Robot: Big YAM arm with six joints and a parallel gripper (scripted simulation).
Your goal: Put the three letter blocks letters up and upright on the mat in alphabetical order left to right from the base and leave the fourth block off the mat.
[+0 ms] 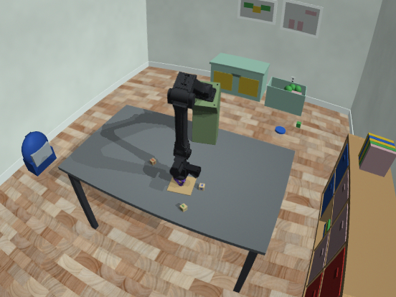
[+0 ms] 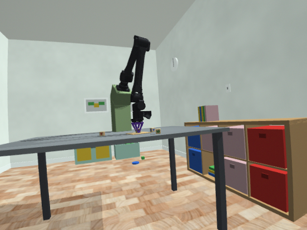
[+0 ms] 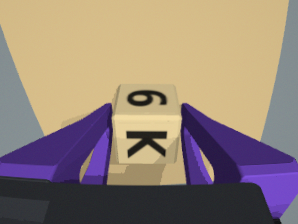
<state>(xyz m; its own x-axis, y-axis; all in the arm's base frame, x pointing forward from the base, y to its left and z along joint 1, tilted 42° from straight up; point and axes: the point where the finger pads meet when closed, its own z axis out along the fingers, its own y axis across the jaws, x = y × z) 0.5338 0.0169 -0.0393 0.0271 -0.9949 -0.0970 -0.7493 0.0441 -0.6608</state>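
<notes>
Now: the wooden block 1 cm above my hand. From my hand the other things lie so: mat: 1 cm below.
</notes>
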